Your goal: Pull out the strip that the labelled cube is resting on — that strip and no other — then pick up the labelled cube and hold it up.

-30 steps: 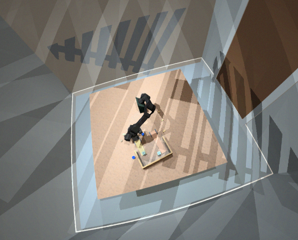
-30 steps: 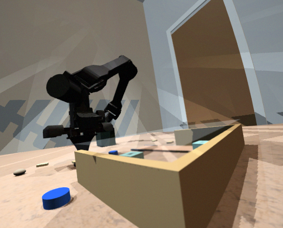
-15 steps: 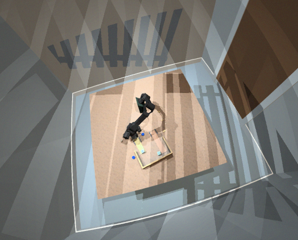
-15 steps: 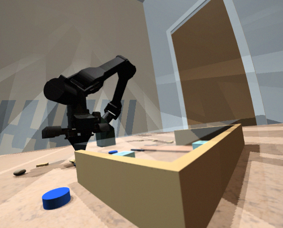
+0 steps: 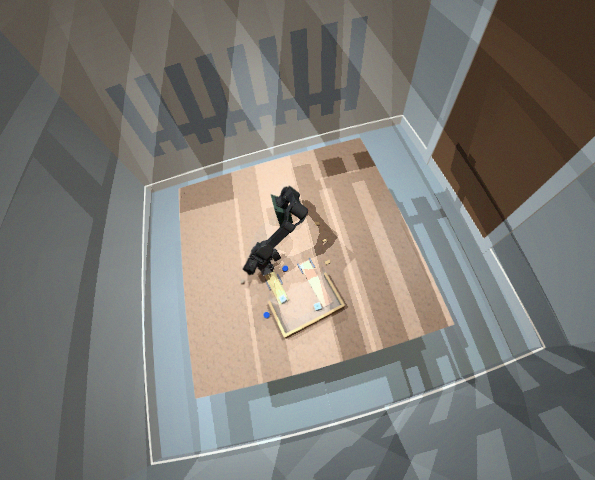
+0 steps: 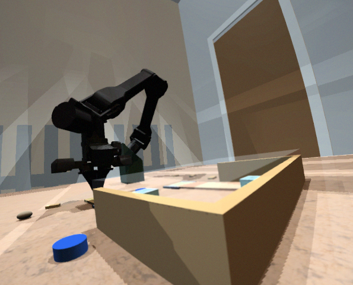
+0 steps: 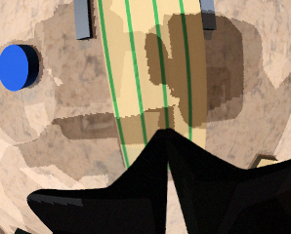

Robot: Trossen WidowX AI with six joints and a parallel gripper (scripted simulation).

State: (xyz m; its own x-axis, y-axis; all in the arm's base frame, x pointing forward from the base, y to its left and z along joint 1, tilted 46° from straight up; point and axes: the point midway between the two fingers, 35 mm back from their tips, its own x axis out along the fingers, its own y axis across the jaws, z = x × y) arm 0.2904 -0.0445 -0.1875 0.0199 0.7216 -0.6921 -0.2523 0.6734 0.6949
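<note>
My gripper tip is now 90 mm short of the yellow-green striped strip and 20 mm to the right of it. Also, from my gripper tip: grey pebble 40 mm ahead, 140 mm to the right.
</note>
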